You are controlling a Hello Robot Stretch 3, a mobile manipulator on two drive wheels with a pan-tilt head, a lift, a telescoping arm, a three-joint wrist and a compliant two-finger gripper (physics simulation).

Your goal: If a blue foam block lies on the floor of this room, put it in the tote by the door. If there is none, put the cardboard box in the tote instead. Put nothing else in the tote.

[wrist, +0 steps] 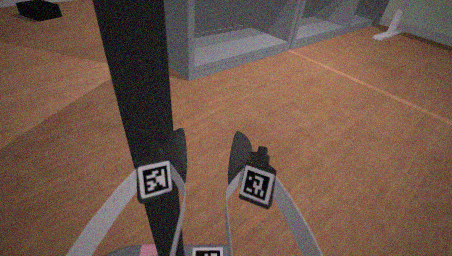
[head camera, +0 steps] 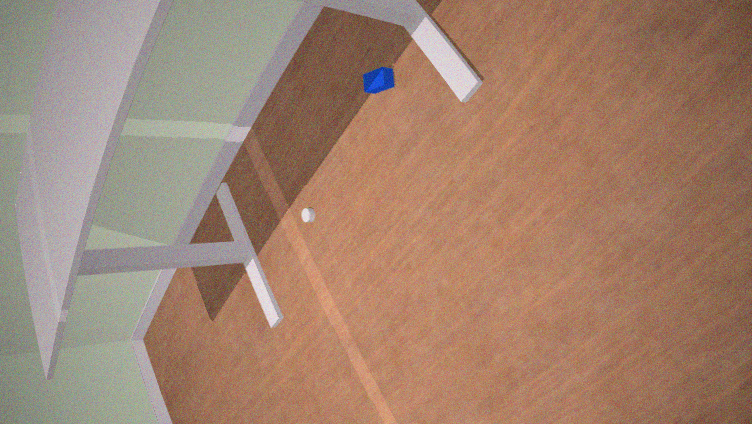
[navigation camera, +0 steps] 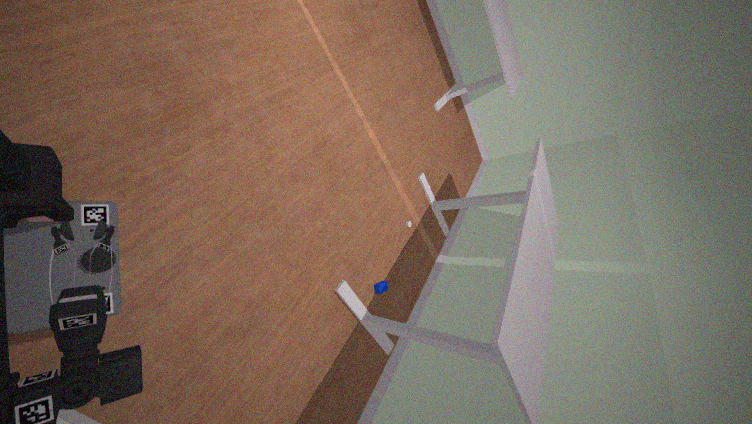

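Pixels of known places: gripper, between the fingertips: (wrist: pixel 209 148) (navigation camera: pixel 84 220); robot's base, origin of its link: (navigation camera: pixel 98 257).
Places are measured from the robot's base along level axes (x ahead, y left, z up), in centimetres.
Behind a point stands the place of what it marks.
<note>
A small blue block (head camera: pixel 378 80) {z 4.6, x 134.6, y -39.3 cm} (navigation camera: pixel 380 287) {z 4.5, x 133.8, y -39.2 cm} lies on the wooden floor, at the edge of the shadow under a white table, beside one of its feet. My gripper (navigation camera: pixel 83 231) {z 50.8, x -1.2, y 9.5 cm} (wrist: pixel 209 148) {z 50.8, x -1.2, y 9.5 cm} is open, with nothing between its fingers. In the navigation view it is over my grey base at the lower left, well apart from the block. The tote, the door and the cardboard box do not show in these views.
The white table (head camera: pixel 68 131) {z 95.0, x 152.2, y -21.6 cm} (navigation camera: pixel 531 263) {z 95.0, x 144.9, y -20.0 cm} stands along the green wall, its feet reaching out over the floor. A small white cylinder (head camera: pixel 308 214) {z 2.5, x 174.8, y 1.6 cm} (navigation camera: pixel 408 224) {z 2.4, x 174.9, y 1.7 cm} lies near it. A second table (navigation camera: pixel 505 47) {z 72.0, x 241.6, y 148.4 cm} stands farther off. A grey shelf unit (wrist: pixel 179 40) {z 20.2, x -16.0, y 118.7 cm} and a black object (wrist: pixel 39 10) {z 8.2, x -140.0, y 205.7 cm} show in the wrist view.
</note>
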